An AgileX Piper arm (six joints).
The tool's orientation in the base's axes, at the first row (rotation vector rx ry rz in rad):
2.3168, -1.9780, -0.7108
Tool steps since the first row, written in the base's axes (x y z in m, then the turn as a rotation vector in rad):
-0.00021, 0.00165, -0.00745, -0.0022, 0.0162, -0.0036
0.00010, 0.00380, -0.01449, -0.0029, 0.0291, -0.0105
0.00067, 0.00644, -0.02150, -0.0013, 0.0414, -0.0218
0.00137, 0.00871, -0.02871, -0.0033, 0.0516, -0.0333
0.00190, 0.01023, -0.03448, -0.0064, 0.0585, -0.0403
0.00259, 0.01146, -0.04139, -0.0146, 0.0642, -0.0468
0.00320, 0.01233, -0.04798, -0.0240, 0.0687, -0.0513
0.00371, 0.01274, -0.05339, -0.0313, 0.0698, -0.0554
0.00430, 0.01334, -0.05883, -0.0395, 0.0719, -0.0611
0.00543, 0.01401, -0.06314, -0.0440, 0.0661, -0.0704
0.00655, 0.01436, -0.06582, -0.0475, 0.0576, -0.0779
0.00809, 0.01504, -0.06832, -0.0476, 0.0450, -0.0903
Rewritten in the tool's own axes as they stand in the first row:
0.00087, -0.00235, 0.00721, -0.0143, -0.0023, 0.0085
0.00119, -0.00516, 0.01401, -0.0242, -0.0062, 0.0185
0.00107, -0.00831, 0.02083, -0.0319, -0.0136, 0.0315
0.00137, -0.01156, 0.02769, -0.0379, -0.0172, 0.0453
0.00188, -0.01407, 0.03310, -0.0424, -0.0177, 0.0546
0.00306, -0.01702, 0.03940, -0.0464, -0.0131, 0.0648
0.00447, -0.01972, 0.04534, -0.0501, -0.0066, 0.0733
0.00590, -0.02189, 0.05013, -0.0505, -0.0012, 0.0798
0.00718, -0.02418, 0.05497, -0.0514, 0.0043, 0.0884
0.00808, -0.02665, 0.05863, -0.0433, 0.0069, 0.0966
0.00874, -0.02856, 0.06074, -0.0332, 0.0096, 0.1022
0.00907, -0.03088, 0.06264, -0.0173, 0.0086, 0.1099

